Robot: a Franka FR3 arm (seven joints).
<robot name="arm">
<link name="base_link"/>
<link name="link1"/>
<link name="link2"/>
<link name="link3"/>
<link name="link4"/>
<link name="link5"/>
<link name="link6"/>
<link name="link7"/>
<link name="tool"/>
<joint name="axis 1" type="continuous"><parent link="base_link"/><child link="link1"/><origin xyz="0 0 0.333" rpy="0 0 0"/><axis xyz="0 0 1"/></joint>
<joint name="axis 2" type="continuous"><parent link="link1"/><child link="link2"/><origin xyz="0 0 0" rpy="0 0 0"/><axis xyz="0 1 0"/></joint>
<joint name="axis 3" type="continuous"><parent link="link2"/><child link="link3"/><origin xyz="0 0 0.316" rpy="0 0 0"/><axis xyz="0 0 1"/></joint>
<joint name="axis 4" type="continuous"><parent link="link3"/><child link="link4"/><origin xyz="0.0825 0 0" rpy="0 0 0"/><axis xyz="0 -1 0"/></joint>
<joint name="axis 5" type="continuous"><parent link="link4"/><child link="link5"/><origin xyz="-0.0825 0 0.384" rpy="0 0 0"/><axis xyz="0 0 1"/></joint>
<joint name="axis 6" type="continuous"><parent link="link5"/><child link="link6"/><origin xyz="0 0 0" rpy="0 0 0"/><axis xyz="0 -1 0"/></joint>
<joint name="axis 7" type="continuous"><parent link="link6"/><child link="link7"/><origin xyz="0.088 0 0" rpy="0 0 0"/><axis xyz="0 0 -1"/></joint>
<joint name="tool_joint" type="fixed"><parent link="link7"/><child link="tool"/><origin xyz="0 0 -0.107" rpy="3.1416 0 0"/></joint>
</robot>
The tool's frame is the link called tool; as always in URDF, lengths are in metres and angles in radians. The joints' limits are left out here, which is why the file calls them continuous.
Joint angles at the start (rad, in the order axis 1, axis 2, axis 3, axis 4, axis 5, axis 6, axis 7): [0.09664 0.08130 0.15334 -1.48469 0.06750 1.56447 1.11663]
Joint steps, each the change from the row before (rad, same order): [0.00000 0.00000 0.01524 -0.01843 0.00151 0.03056 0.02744]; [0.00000 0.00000 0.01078 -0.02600 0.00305 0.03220 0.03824]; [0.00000 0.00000 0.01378 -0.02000 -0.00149 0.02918 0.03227]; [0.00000 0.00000 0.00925 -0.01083 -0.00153 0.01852 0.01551]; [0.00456 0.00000 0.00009 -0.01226 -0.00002 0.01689 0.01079]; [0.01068 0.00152 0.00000 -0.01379 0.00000 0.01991 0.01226]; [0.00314 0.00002 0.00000 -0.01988 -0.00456 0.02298 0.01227]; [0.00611 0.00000 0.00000 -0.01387 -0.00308 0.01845 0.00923]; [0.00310 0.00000 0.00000 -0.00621 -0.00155 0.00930 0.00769]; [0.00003 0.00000 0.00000 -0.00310 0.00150 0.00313 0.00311]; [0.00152 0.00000 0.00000 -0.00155 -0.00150 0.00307 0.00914]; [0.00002 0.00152 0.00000 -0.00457 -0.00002 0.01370 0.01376]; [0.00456 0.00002 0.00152 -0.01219 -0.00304 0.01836 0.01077]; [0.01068 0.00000 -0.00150 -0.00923 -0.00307 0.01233 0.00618]
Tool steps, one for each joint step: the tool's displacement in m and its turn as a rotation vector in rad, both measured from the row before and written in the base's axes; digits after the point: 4 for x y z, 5 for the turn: [0.0004 0.0089 -0.0059 0.00533 -0.00894 -0.01441]; [0.0007 0.0067 -0.0094 0.00507 -0.00172 -0.02979]; [0.0000 0.0078 -0.0068 0.00205 -0.00618 -0.02055]; [-0.0001 0.0052 -0.0034 0.00150 -0.00628 -0.00754]; [0.0003 0.0029 -0.0043 0.00138 -0.00340 -0.00733]; [-0.0003 0.0064 -0.0057 0.00174 -0.00314 -0.00299]; [0.0006 0.0017 -0.0075 -0.00330 -0.00318 -0.01017]; [-0.0001 0.0034 -0.0050 -0.00140 -0.00447 -0.00393]; [-0.0001 0.0017 -0.0022 -0.00034 -0.00273 -0.00496]; [0.0000 0.0002 -0.0012 0.00148 0.00073 -0.00346]; [-0.0001 0.0008 -0.0005 -0.00068 -0.00110 -0.00758]; [0.0014 0.0003 -0.0018 0.00306 -0.00589 -0.01464]; [-0.0002 0.0034 -0.0042 -0.00045 -0.00580 -0.00534]; [-0.0013 0.0051 -0.0034 -0.00179 -0.00340 0.00281]
